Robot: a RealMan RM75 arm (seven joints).
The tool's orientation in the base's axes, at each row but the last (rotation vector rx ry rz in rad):
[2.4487 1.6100 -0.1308]
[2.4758 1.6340 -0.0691]
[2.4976 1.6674 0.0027]
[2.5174 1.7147 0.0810]
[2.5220 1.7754 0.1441]
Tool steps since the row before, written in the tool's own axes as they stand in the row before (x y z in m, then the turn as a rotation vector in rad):
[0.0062 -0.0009 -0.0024 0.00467 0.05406 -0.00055]
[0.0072 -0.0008 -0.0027 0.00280 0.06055 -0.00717]
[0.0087 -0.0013 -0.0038 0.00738 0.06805 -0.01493]
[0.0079 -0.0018 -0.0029 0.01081 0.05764 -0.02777]
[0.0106 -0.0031 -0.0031 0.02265 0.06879 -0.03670]
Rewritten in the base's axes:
[0.0016 0.0064 0.0011 0.05134 -0.01637 0.00637]
[0.0020 0.0073 0.0016 0.05617 -0.01942 0.01390]
[0.0019 0.0089 0.0030 0.06422 -0.01716 0.02212]
[0.0009 0.0081 0.0026 0.05460 -0.00956 0.03373]
[0.0003 0.0110 0.0033 0.06805 -0.00227 0.04423]

